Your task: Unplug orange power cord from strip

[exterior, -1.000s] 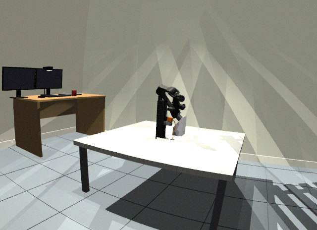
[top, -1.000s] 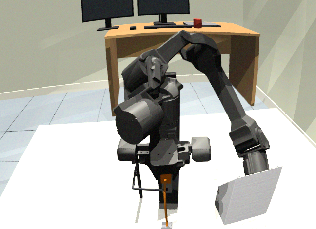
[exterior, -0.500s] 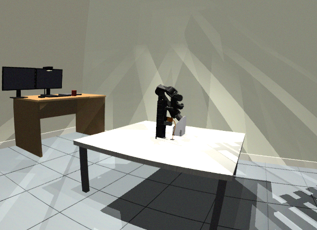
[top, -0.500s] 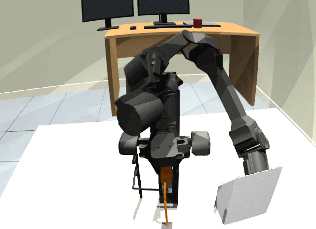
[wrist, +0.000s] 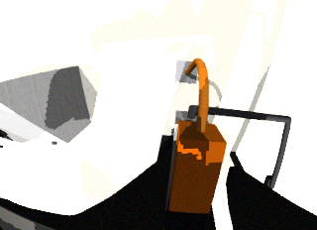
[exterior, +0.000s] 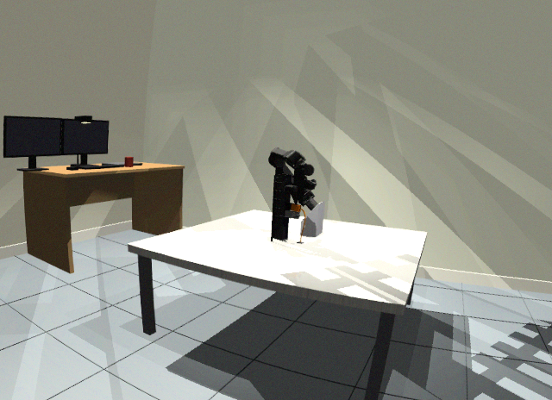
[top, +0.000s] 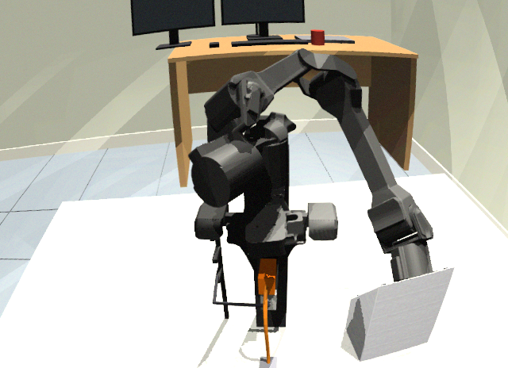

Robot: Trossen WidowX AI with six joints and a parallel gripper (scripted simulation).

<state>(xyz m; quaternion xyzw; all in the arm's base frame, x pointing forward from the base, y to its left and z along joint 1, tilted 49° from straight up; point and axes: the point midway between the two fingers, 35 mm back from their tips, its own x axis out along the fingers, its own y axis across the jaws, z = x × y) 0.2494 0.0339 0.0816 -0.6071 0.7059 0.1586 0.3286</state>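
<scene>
Now: gripper tip 30 mm to the left of the orange plug and 10 mm above it.
</scene>
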